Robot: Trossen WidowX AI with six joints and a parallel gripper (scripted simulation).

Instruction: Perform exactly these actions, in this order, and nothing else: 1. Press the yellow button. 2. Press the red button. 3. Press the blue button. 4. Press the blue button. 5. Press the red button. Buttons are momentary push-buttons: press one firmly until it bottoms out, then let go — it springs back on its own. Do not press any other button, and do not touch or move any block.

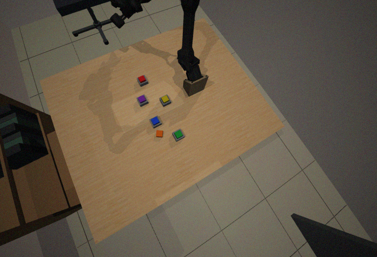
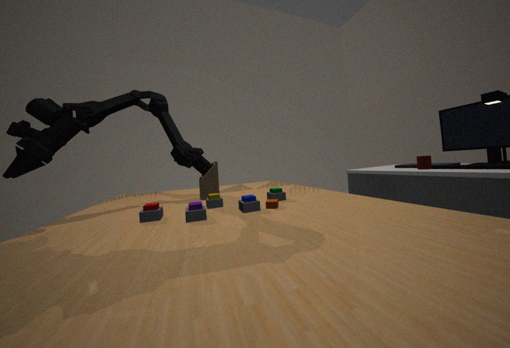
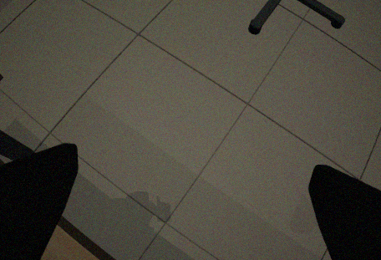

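Now: gripper tip 520 mm to the right of the yellow button and 100 mm above it. From my gripper tip the other things lie so: purple button (460 mm to the left, 110 mm ahead, 100 mm below); then red button (350 mm to the left, 100 mm below, 60 mm ahead); then blue button (600 mm to the left, 100 mm below, 100 mm ahead).
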